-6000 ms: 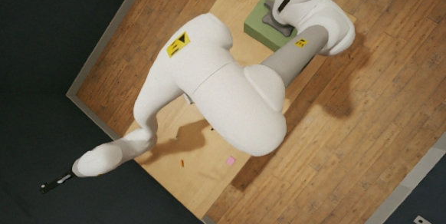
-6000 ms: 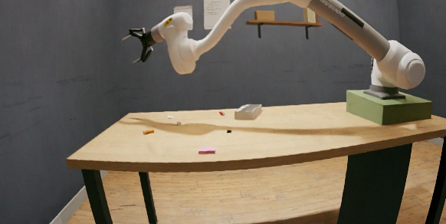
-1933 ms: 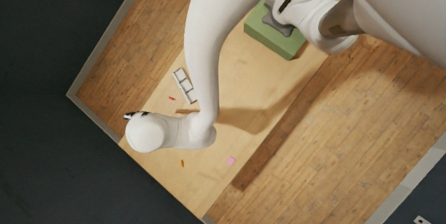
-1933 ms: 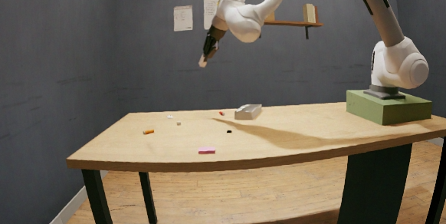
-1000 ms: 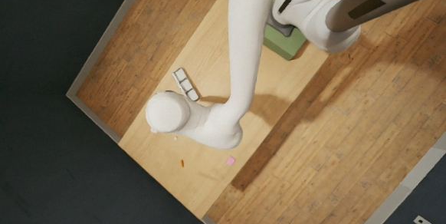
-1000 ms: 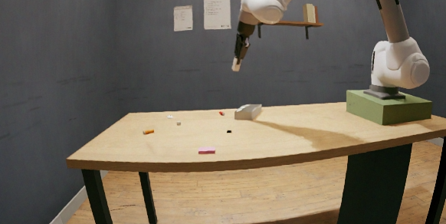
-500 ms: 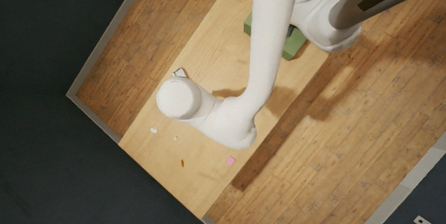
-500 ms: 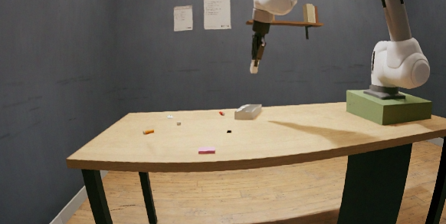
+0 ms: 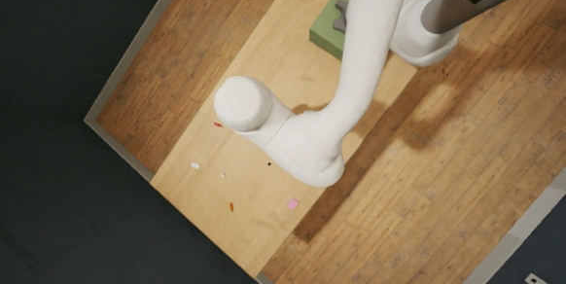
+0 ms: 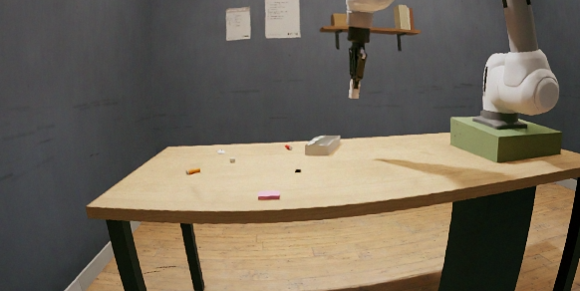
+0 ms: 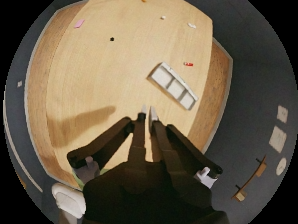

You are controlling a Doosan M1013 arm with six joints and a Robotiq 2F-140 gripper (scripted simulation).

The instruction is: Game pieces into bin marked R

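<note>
Now: the grey bin 80 mm ahead of my hand, 180 mm to the right of it and 220 mm below it. From my hand the other things lie so: red piece (220 mm ahead, 210 mm to the right, 230 mm below); then white cube (420 mm ahead, 20 mm to the right, 230 mm below); then black piece (220 mm ahead, 150 mm to the left, 230 mm below).
</note>
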